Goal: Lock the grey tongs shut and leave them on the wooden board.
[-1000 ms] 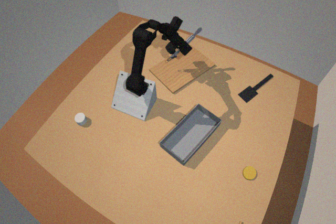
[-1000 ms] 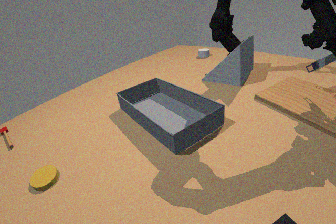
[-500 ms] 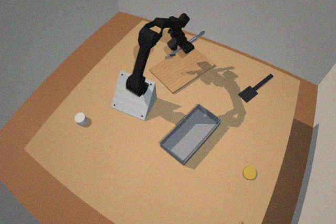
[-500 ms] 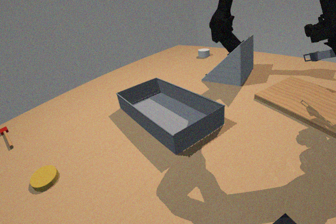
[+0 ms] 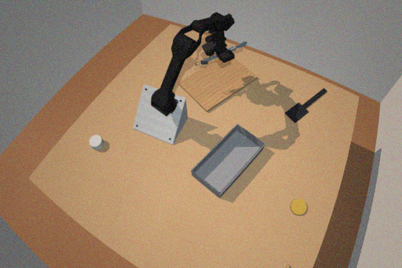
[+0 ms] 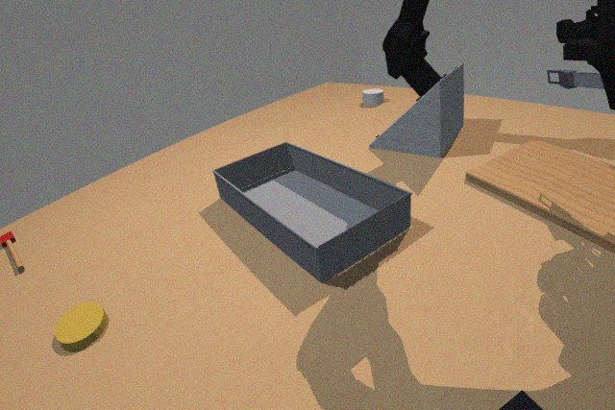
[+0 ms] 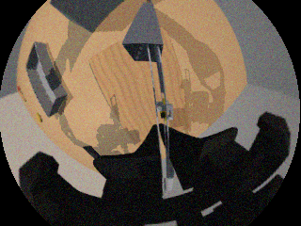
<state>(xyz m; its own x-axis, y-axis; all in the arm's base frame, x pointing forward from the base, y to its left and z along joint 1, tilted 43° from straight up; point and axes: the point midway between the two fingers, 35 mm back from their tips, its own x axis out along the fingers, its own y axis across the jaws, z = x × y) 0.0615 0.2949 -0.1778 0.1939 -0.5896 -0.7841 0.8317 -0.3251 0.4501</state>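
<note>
Right now my gripper tip is 140 mm above the wooden board and 10 mm to the left of it. Round my gripper tip: grey roasting tin (400 mm to the right, 270 mm ahead, 120 mm below); yellow disc (630 mm ahead, 450 mm to the right, 140 mm below); black spatula (480 mm ahead, 140 mm below, 80 mm to the left).
</note>
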